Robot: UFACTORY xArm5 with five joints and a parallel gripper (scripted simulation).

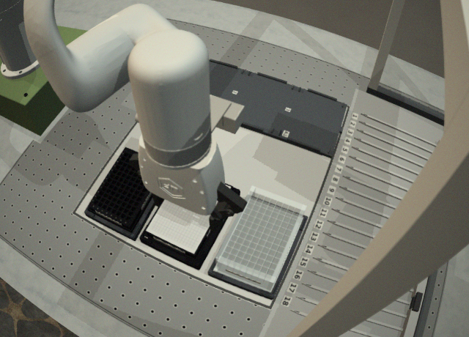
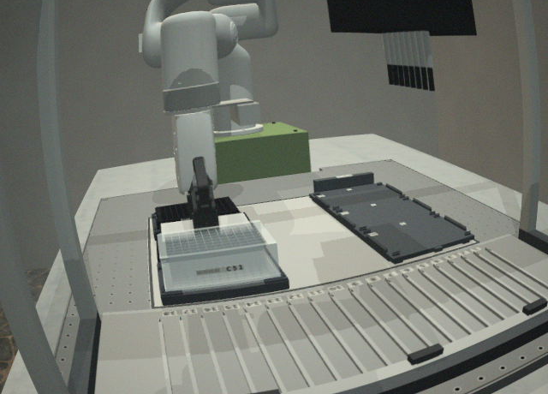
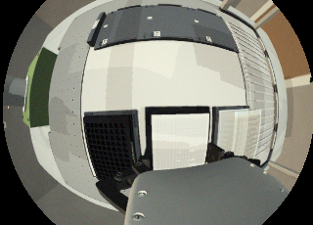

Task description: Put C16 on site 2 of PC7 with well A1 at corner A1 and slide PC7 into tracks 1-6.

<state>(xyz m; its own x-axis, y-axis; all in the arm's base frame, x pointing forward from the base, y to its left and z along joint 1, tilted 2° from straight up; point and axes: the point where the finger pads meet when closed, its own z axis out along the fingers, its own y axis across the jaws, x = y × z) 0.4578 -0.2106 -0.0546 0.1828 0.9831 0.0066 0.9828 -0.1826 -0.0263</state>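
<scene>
Right now the nest S2 is 30 mm below my hand. The rest, counted from my hand: carrier PC7: 50 mm ahead, 250 mm to the left, 20 mm below; frame post: 170 mm ahead, 190 mm to the right, 210 mm above; black plate C15: 110 mm behind, 10 mm to the left, 20 mm below.
</scene>
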